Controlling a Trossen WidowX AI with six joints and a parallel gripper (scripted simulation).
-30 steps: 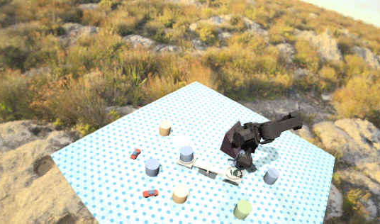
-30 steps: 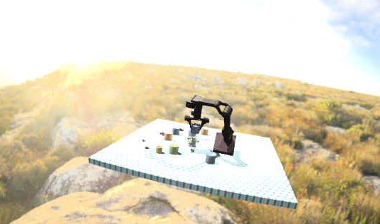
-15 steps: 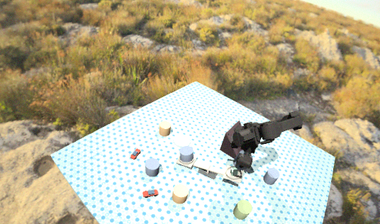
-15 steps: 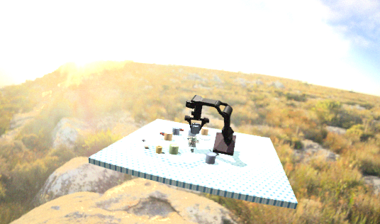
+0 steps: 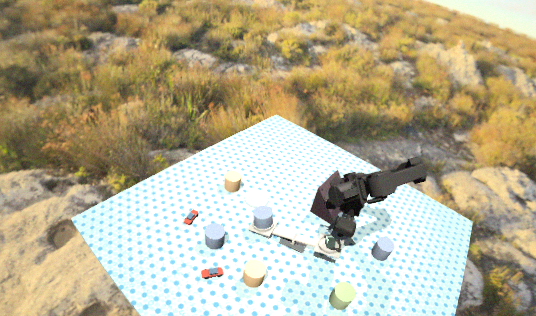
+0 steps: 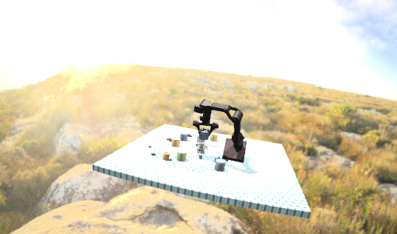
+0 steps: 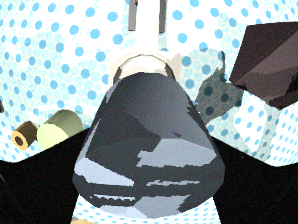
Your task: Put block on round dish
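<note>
Now: gripper tip 10 mm to the left of the green block and 90 mm above it. Round my gripper tip: grey cup 70 mm ahead, 280 mm to the right, 110 mm below; pale round dish 40 mm behind, 380 mm to the right, 170 mm below; balance beam 40 mm ahead, 130 mm to the right, 130 mm below.
</note>
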